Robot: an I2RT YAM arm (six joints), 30 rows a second.
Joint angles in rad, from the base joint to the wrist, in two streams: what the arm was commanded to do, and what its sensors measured. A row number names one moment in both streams.
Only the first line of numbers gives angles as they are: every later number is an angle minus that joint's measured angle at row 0.
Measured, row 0: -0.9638 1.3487 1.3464 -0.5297 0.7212 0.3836
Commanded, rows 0 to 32: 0.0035 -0.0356 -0.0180 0.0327 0.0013 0.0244; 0.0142 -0.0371 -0.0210 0.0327 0.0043 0.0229; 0.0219 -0.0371 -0.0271 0.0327 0.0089 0.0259; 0.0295 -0.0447 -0.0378 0.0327 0.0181 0.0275; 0.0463 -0.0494 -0.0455 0.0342 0.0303 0.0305; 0.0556 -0.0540 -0.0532 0.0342 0.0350 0.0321; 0.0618 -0.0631 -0.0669 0.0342 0.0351 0.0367; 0.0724 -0.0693 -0.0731 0.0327 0.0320 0.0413; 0.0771 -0.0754 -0.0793 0.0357 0.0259 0.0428; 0.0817 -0.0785 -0.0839 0.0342 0.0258 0.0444; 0.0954 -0.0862 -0.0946 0.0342 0.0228 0.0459; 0.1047 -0.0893 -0.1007 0.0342 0.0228 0.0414; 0.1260 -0.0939 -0.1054 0.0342 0.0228 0.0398; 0.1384 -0.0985 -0.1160 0.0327 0.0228 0.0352; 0.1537 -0.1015 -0.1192 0.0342 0.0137 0.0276; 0.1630 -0.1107 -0.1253 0.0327 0.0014 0.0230; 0.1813 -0.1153 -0.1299 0.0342 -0.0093 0.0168; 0.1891 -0.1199 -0.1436 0.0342 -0.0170 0.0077; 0.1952 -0.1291 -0.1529 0.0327 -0.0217 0.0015; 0.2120 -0.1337 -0.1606 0.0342 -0.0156 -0.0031; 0.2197 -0.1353 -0.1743 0.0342 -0.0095 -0.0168; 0.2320 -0.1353 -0.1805 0.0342 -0.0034 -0.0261; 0.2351 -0.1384 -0.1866 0.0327 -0.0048 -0.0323; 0.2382 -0.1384 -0.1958 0.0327 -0.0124 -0.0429; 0.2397 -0.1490 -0.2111 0.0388 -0.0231 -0.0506; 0.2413 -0.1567 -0.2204 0.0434 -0.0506 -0.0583; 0.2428 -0.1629 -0.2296 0.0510 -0.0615 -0.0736; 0.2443 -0.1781 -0.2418 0.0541 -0.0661 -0.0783; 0.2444 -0.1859 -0.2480 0.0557 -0.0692 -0.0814; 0.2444 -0.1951 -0.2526 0.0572 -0.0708 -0.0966; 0.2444 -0.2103 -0.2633 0.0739 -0.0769 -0.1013; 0.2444 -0.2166 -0.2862 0.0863 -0.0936 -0.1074; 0.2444 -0.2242 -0.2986 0.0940 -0.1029 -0.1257
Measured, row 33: 0.2335 -0.1762 -0.2643 0.0508 -0.0611 -0.0775
